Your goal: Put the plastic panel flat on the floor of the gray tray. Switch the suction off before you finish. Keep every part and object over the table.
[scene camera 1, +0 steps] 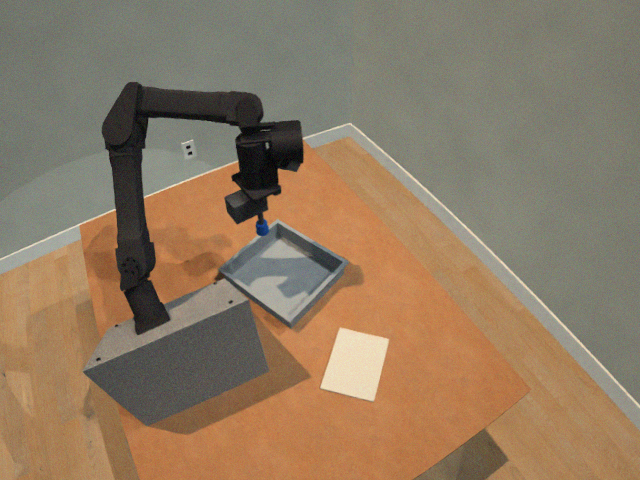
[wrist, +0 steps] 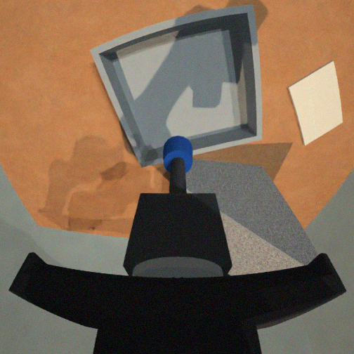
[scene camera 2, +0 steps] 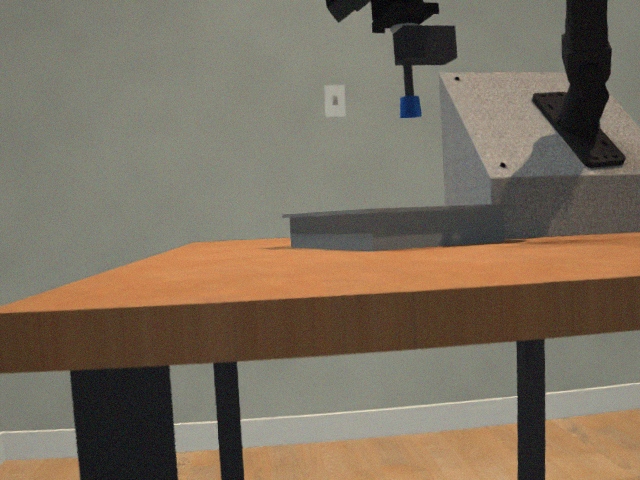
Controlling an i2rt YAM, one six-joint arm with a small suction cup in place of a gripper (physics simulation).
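Seen in the pictures: hand, its tool point: (scene camera 1: pixel 262 231) (scene camera 2: pixel 410 116); arm's base, origin of its link: (scene camera 1: pixel 151 318) (scene camera 2: pixel 575 129).
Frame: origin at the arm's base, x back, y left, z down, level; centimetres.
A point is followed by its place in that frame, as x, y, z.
The plastic panel (scene camera 1: pixel 355 364) @(-34.5, -24.6, 16.3) (wrist: pixel 318 106) is a thin cream rectangle lying flat on the orange table top, outside the tray and apart from it. It does not show in scene camera 2. The gray tray (scene camera 1: pixel 276 289) @(-30.2, 3.5, 16.6) (scene camera 2: pixel 330 227) @(-43.5, 10.4, 14.0) (wrist: pixel 215 119) is a shallow square box standing upright on the table, with arm shadows across its bare floor. My gripper, a blue suction cup (scene camera 1: pixel 262 227) (scene camera 2: pixel 410 107) (wrist: pixel 178 152) on a thin black stem, points down and hangs well above table and tray height. It is off, with no object on its tip.
The gray wedge-shaped base block (scene camera 1: pixel 180 372) @(-0.8, -14.1, 0.4) (scene camera 2: pixel 537 206) @(-12.1, 8.0, 12.4) (wrist: pixel 240 185) carries the arm and stands close beside the tray. The table top (scene camera 1: pixel 439 361) @(-51.0, -35.4, 16.9) (scene camera 2: pixel 258 273) @(-55.0, 40.9, 16.9) ends in an edge near the panel's side. Walls (scene camera 1: pixel 491 129) rise beyond the table.
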